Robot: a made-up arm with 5 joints.
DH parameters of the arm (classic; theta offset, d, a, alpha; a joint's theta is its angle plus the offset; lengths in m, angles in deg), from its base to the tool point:
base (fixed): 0 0.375 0.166 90
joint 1: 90 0.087 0.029 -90
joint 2: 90 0.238 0.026 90
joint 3: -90 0.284 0.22 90
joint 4: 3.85 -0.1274 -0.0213 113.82
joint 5: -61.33 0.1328 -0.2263 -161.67
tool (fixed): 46.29 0.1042 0 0
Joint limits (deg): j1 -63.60..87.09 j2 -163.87..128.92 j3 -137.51..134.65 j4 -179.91..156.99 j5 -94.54..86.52
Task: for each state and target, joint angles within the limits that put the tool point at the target. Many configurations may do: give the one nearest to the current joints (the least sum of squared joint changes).
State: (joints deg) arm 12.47 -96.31 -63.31 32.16 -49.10
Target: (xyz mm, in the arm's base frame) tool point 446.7 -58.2 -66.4
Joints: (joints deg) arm 57.03 -136.44 -89.89 42.81 -74.95
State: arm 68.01 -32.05 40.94 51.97 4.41
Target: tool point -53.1 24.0 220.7
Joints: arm 87.09 -36.49 69.21 48.87 24.43
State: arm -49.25 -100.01 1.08 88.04 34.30
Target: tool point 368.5 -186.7 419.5
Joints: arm -52.89 -93.43 16.67 101.31 40.68
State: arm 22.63 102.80 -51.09 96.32 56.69
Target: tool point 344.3 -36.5 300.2
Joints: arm 11.66 106.09 -11.41 119.41 77.43
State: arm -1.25 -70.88 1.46 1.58 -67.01
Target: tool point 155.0 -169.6 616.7
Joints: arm 21.60 -61.31 22.09 -10.74 -61.11
